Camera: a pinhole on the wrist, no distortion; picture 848 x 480 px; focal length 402.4 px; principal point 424.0 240.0 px. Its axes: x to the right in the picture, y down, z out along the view. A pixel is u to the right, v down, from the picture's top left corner.
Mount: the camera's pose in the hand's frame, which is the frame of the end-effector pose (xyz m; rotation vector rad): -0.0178 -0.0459 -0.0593 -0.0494 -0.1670 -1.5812
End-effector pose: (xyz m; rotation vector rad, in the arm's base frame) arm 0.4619 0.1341 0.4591 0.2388 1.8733 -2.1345
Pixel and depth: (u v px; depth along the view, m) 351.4 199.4 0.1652
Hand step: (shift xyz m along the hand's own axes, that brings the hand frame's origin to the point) -0.0460 0.0065 0.0986
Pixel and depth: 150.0 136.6 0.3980
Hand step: -0.1439 0.2781 0.2891
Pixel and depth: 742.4 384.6 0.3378
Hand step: 0.0733 -0.2653 0.3200
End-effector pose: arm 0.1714 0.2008 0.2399 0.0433 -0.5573 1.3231
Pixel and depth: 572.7 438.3 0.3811
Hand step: 0.1388 -0.1346 0.3505
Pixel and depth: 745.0 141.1 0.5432
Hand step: -0.1991 -0.3992 0.5263
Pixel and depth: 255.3 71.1 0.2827
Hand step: -0.1546 0.1114 0.1948
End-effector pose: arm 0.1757 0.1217 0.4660 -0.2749 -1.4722 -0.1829
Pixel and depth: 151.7 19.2 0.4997
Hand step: -0.3215 0.3601 0.3675
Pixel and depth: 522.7 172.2 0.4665
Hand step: -0.1326 -0.0944 0.4112
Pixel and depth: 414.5 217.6 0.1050
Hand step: -0.0313 -0.0290 0.0436
